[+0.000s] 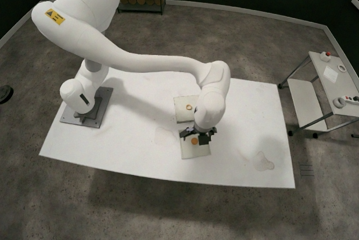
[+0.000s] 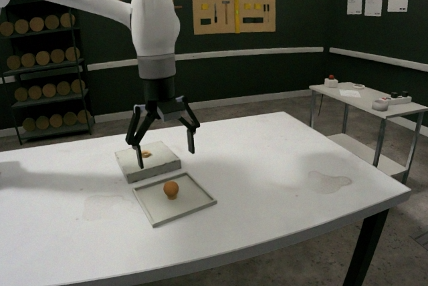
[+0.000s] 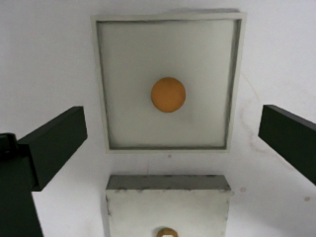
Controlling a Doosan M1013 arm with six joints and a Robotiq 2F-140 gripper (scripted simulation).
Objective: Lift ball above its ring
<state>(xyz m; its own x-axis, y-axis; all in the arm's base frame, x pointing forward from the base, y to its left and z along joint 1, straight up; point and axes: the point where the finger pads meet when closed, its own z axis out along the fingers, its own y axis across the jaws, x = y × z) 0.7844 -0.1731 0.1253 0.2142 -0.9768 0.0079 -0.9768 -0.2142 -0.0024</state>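
Now: hand 10 cm above the ball. Also, from my hand: tray 13 cm below.
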